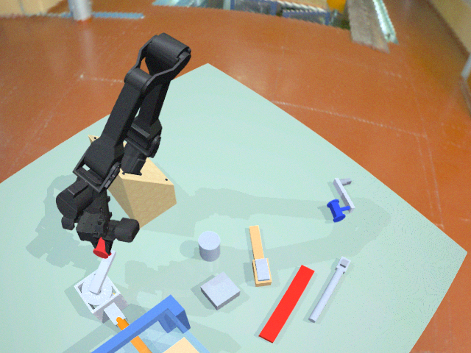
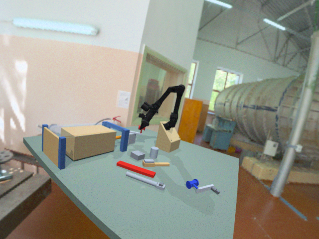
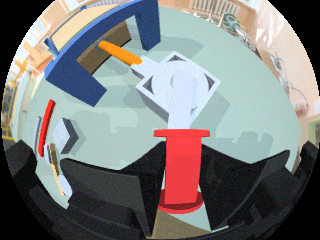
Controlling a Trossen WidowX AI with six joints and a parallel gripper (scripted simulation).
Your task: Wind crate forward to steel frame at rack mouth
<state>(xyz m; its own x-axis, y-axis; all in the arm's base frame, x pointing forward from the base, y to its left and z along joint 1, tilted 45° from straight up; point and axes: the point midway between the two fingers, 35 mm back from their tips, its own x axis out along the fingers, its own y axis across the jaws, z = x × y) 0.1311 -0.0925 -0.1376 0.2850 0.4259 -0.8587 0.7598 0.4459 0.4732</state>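
The winch handle is 3 cm below my gripper tip, 2 cm to the right of it and 1 cm ahead of it. Also, from my gripper tip: pale grey winch: 10 cm below, 8 cm to the right, 3 cm ahead; red knob: 1 cm to the left, 1 cm behind; blue frame: 21 cm ahead, 6 cm to the right, 3 cm below.
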